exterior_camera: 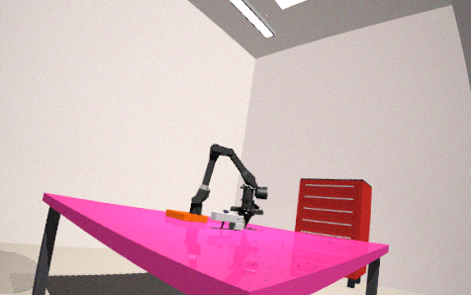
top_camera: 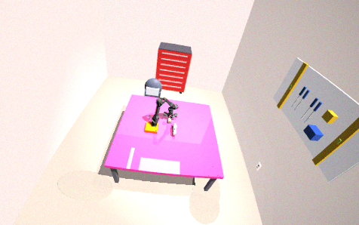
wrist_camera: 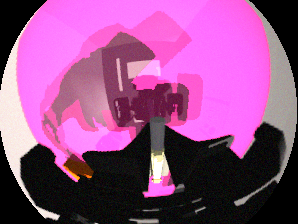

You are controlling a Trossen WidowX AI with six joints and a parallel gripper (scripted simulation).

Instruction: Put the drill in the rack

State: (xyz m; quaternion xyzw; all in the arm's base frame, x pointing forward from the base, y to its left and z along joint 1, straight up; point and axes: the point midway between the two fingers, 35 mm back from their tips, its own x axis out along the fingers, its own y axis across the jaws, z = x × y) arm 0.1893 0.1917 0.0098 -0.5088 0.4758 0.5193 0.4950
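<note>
My gripper tip is 4 cm to the left of the grey drill and 3 cm below it. The rest, counted from my gripper tip: blue piece: 9 cm ahead, 24 cm to the right, 4 cm above.
</note>
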